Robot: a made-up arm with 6 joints.
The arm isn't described. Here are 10 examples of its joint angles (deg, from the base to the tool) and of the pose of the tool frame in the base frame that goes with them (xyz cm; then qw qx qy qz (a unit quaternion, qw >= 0)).
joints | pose
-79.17 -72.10 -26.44 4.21 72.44 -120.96 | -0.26 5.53 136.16 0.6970 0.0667 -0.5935 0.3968
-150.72 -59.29 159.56 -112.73 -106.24 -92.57 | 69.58 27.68 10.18 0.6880 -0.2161 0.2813 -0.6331
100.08 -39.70 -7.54 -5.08 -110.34 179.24 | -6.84 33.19 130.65 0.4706 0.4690 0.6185 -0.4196
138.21 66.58 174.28 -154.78 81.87 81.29 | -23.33 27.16 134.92 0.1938 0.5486 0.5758 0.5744
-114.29 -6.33 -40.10 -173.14 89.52 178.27 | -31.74 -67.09 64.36 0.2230 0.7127 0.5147 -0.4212
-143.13 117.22 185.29 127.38 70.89 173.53 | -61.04 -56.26 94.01 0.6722 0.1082 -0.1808 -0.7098
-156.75 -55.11 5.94 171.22 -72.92 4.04 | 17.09 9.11 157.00 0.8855 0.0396 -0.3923 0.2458
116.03 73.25 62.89 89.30 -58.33 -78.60 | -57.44 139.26 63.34 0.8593 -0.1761 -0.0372 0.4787
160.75 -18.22 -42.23 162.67 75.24 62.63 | -67.74 20.25 73.09 0.6372 -0.3375 0.6838 0.1118
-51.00 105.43 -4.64 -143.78 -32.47 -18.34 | 42.05 -46.30 -57.67 0.2909 -0.7586 0.1450 0.5646
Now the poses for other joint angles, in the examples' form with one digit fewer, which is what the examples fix.
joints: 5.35 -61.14 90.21 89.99 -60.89 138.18
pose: -111.3 -20.2 92.3 0.394 -0.416 0.436 -0.694
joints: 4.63 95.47 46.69 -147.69 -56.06 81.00
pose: 142.5 16.5 -4.8 0.743 0.613 0.153 0.220
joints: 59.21 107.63 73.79 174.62 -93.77 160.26
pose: 75.4 124.5 10.3 0.716 0.393 -0.350 0.458
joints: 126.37 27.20 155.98 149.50 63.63 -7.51
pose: 5.6 -16.2 148.6 0.459 -0.104 -0.859 -0.204
